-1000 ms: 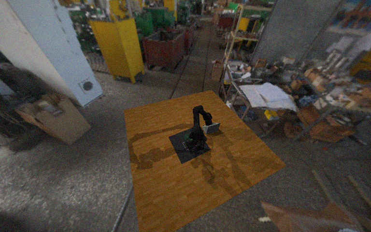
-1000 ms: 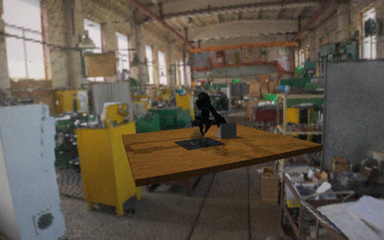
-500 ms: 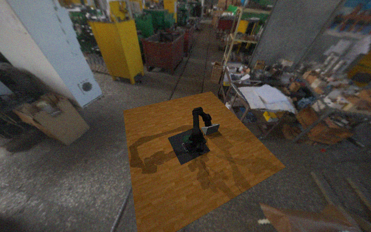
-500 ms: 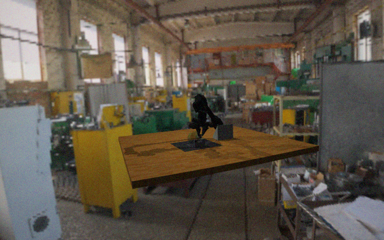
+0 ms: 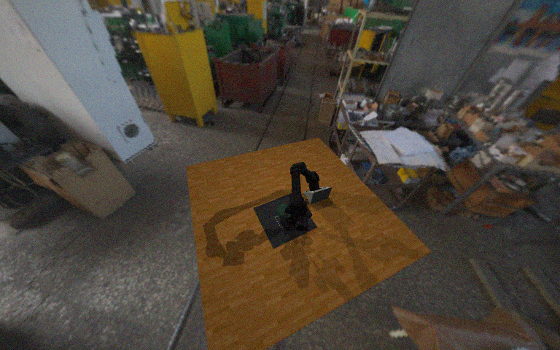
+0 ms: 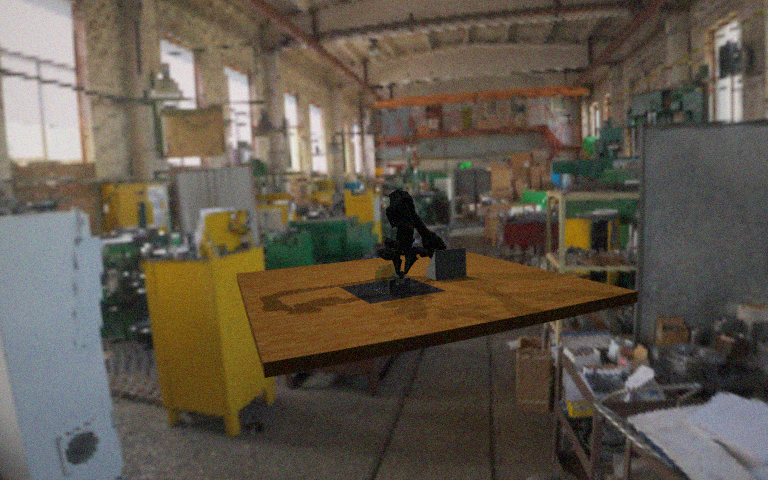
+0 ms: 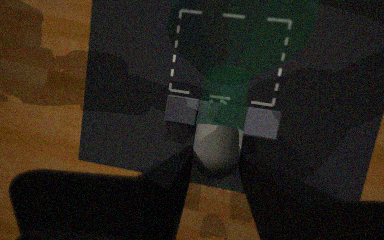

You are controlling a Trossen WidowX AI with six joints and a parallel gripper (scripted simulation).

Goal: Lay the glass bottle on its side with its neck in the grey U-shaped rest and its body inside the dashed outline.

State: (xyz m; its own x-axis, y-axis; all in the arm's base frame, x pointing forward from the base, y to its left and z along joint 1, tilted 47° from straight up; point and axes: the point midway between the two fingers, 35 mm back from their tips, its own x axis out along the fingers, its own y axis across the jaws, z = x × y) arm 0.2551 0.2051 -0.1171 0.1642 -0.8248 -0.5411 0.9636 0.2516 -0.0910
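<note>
The green glass bottle is 5 cm to the right of my gripper tip, 1 cm below it and 1 cm ahead of it. The rest, counted from my gripper tip: dark mat 10 cm to the right, 8 cm below, 2 cm ahead.
</note>
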